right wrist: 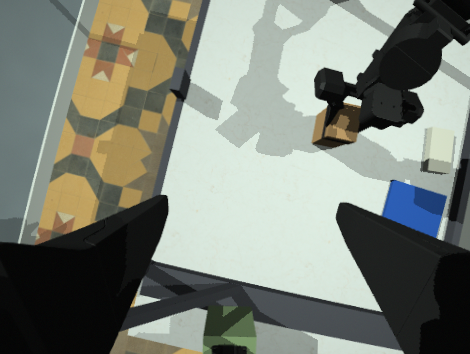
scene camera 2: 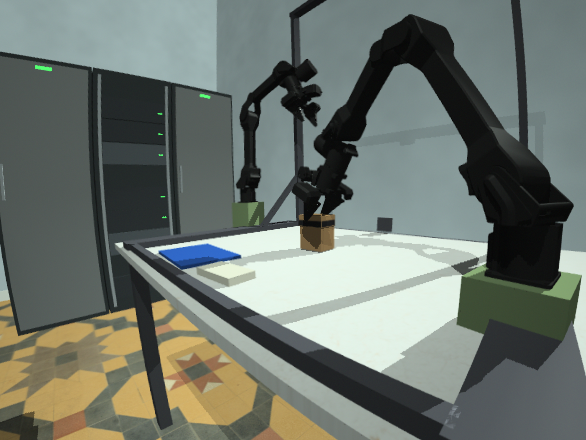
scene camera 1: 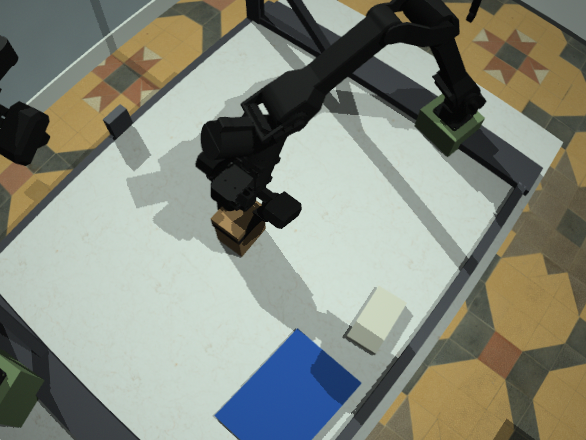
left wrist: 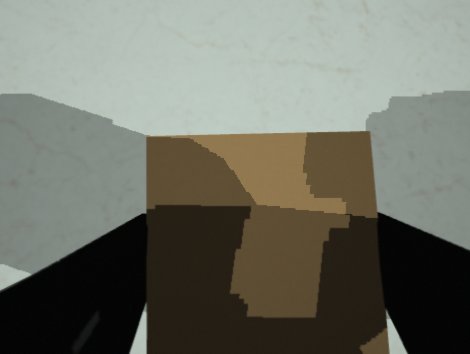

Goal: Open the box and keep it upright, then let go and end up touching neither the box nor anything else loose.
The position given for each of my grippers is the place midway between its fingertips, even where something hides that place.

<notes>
I see my left gripper (scene camera 1: pixel 233 220), my right gripper (scene camera 1: pixel 23 126), a flat blue panel (scene camera 2: pixel 187 257), a cream block (scene camera 1: pixel 383 309) and a brown box (scene camera 2: pixel 311 238).
The flat blue panel shows as well in the right wrist view (right wrist: pixel 420 209). The cream block shows as well in scene camera 2 (scene camera 2: pixel 221 272). My left gripper also shows in the right wrist view (right wrist: pixel 340 128), in scene camera 2 (scene camera 2: pixel 313 219) and in the left wrist view (left wrist: pixel 260 227). The left wrist view does not show the flat blue panel: it is out of frame. The left wrist view does not show the cream block: it is out of frame.
</notes>
